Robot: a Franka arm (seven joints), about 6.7 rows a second.
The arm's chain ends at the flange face. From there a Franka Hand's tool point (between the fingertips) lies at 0.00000 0.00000 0.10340 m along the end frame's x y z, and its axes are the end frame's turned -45 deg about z.
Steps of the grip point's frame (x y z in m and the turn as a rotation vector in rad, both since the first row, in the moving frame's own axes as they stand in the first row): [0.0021, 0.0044, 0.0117, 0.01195, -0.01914, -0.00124]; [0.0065, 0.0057, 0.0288, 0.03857, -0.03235, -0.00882]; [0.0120, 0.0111, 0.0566, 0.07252, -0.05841, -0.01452]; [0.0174, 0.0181, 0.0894, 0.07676, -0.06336, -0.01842]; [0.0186, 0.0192, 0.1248, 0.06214, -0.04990, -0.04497]
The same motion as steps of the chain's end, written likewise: [0.0069, 0.0011, 0.0117, -0.00508, -0.02198, -0.00124]; [0.0138, -0.0001, 0.0289, 0.00440, -0.05015, -0.00882]; [0.0259, 0.0003, 0.0570, 0.00998, -0.09258, -0.01452]; [0.0353, 0.0014, 0.0899, 0.00948, -0.09908, -0.01842]; [0.0349, 0.0011, 0.1251, 0.00865, -0.07922, -0.04497]
